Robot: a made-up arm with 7 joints.
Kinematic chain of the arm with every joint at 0, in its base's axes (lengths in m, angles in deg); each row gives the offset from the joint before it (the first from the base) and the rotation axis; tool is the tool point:
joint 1: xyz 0 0 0.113 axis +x
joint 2: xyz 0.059 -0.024 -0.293 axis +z
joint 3: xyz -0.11 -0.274 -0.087 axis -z
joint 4: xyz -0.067 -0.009 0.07 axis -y
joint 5: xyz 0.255 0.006 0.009 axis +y
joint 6: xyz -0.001 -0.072 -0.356 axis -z
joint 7: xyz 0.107 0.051 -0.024 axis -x
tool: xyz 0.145 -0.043 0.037
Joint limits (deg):
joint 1: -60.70..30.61
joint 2: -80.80..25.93
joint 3: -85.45..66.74
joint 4: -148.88..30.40
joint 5: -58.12..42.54
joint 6: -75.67..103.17
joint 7: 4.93..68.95
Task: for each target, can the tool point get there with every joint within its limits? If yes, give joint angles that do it. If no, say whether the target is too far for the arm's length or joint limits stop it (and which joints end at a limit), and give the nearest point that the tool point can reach.
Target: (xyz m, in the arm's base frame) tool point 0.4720 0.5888 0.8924
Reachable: no: joint limits stop it (at a limit: joint 1, joint 2, joint 4, joint 7) | nearest point 0.1426 0.5056 0.2367 | short by 0.739 m
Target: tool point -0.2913 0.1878 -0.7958
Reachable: yes | joints 9.04 -59.17 -50.29 -78.79 -38.41 -29.72 58.68
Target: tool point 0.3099 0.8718 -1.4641
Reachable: no: too far | nearest point 0.2098 0.2975 -0.8407 | short by 0.854 m
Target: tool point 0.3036 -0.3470 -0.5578
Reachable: yes | joints 6.27 -3.27 38.72 -5.83 -14.69 -46.95 63.16
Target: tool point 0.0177 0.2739 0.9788
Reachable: no: joint limits stop it (at a limit: joint 1, joint 4, joint 5, joint 7) | nearest point 0.0177 -0.2351 0.6931 | short by 0.584 m
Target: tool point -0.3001 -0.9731 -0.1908
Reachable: yes | joints -27.31 7.51 -48.08 -105.66 -2.47 -12.39 19.26
